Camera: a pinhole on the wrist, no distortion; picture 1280 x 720 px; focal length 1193.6 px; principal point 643.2 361.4 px. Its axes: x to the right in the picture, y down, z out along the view. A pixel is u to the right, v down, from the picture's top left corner.
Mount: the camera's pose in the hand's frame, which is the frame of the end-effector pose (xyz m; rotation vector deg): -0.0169 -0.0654 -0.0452 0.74 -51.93 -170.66
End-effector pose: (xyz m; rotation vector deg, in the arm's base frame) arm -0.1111 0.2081 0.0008 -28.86 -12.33 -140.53
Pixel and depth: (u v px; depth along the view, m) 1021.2 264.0 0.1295
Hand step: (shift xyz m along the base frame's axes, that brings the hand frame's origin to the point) 0.0701 0.0365 0.0277
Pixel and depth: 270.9 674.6 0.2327
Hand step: 0.0254 0.0076 0.1885
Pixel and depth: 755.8 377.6 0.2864
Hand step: 0.1492 0.0071 0.1615
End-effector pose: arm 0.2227 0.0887 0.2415 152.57 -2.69 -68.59
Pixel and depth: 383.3 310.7 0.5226
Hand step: -0.2056 -0.3222 -0.2540
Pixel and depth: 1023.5 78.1 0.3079
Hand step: -0.1973 -0.1771 0.0152
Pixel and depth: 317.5 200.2 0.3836
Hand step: -0.1160 -0.2448 -0.1749
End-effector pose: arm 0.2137 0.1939 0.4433 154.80 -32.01 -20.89
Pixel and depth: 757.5 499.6 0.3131
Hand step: -0.1456 -0.1134 -0.1728
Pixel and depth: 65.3 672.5 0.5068
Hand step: 0.0184 -0.3229 -0.4002
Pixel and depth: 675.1 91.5 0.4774
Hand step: -0.2238 -0.3161 -0.1425
